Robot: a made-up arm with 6 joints. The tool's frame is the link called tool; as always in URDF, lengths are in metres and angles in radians. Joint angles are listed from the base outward. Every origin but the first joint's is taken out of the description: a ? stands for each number. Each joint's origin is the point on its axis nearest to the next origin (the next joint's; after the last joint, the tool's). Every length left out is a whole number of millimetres.
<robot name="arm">
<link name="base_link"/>
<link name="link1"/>
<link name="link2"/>
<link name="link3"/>
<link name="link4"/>
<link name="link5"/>
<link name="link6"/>
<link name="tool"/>
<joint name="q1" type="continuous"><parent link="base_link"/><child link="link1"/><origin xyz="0.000 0.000 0.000"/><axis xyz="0 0 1"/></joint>
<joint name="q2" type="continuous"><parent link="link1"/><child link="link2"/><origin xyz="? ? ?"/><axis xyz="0 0 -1"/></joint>
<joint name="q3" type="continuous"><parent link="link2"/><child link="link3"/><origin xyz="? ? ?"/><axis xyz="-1 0 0"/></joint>
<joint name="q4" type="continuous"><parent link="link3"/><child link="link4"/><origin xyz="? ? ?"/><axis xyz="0 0 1"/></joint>
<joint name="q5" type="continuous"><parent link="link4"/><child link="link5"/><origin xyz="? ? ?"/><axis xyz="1 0 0"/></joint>
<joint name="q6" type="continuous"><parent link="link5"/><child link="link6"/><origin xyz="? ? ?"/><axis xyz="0 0 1"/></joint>
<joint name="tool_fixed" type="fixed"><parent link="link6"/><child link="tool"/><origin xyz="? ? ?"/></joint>
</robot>
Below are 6 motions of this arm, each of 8 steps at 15 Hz.
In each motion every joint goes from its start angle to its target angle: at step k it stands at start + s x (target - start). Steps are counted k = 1, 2, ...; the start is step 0. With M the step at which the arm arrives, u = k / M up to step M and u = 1 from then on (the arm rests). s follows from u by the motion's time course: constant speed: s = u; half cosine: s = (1 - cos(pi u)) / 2; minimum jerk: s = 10 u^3 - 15 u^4 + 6 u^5.
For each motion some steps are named. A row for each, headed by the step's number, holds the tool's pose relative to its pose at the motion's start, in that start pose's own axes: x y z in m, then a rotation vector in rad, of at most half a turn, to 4 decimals.
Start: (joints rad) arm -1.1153 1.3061 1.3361 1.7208 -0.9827 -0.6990
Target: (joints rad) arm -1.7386 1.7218 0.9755 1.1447 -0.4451 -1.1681
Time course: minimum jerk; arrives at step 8
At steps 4, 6, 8:
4: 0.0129 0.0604 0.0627 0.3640 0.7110 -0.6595
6: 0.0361 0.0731 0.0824 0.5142 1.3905 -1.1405
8: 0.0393 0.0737 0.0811 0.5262 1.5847 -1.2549

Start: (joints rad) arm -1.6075 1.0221 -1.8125 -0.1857 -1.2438 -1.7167
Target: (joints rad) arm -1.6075 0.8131 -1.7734 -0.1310 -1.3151 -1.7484
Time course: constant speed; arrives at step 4
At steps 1, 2, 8:
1: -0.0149 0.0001 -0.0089 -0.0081 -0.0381 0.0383
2: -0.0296 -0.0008 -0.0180 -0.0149 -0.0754 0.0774
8: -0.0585 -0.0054 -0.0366 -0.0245 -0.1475 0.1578

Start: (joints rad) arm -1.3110 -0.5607 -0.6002 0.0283 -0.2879 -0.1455
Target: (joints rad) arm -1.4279 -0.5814 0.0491 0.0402 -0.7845 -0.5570
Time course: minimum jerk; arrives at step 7
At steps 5, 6, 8:
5: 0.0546 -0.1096 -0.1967 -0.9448 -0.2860 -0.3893
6: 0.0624 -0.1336 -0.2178 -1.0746 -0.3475 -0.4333
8: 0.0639 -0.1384 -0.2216 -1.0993 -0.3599 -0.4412

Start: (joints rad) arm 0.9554 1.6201 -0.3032 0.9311 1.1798 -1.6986
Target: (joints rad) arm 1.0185 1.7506 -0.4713 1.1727 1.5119 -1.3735
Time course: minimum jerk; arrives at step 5
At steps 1, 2, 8:
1: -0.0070 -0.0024 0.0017 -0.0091 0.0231 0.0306
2: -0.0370 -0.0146 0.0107 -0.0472 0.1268 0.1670
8: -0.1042 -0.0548 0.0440 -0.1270 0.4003 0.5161

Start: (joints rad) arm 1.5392 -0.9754 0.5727 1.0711 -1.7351 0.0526
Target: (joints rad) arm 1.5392 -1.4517 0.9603 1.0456 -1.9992 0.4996
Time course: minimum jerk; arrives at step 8
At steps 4, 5, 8:
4: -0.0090 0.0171 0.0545 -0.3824 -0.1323 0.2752
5: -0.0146 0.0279 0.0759 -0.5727 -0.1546 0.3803
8: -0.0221 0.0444 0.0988 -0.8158 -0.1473 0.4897

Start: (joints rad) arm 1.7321 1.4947 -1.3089 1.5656 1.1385 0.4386
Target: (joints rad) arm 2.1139 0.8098 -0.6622 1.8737 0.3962 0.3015
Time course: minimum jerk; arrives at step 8
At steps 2, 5, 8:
2: -0.0234 -0.0118 -0.0251 0.0632 0.0665 -0.0437
5: -0.1529 0.0220 -0.1905 0.4567 0.5372 -0.0066
8: -0.2031 0.0828 -0.2434 0.6163 0.7181 0.1772

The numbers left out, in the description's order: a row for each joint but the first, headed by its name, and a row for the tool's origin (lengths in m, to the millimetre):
q2: -0.070 -0.020 0.000
q3: 0.180 -0.080 0.000
q4: 0.000 0.330 -0.100
q5: 0.080 0.090 0.000
q6: 0.000 -0.050 -0.080
tool: -0.060 0.030 0.000

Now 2 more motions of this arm.
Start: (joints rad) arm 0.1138 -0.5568 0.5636 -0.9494 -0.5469 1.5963
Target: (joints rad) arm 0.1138 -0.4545 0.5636 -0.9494 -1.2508 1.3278
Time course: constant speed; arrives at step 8
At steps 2, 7, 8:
2: -0.0092 -0.0002 0.0181 0.0178 0.1873 -0.0796
7: -0.0134 -0.0048 0.0669 0.0163 0.6606 -0.2555
8: -0.0111 -0.0066 0.0763 0.0079 0.7558 -0.2853

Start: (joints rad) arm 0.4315 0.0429 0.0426 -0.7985 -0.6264 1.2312
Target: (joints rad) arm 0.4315 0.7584 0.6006 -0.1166 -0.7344 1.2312
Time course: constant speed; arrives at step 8
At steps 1, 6, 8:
1: 0.0185 -0.0275 -0.0168 -0.0532 0.0543 -0.0285
6: 0.0532 -0.1660 -0.1312 -0.2236 0.4463 -0.0742
8: 0.0394 -0.2112 -0.1885 -0.2327 0.6350 -0.0378

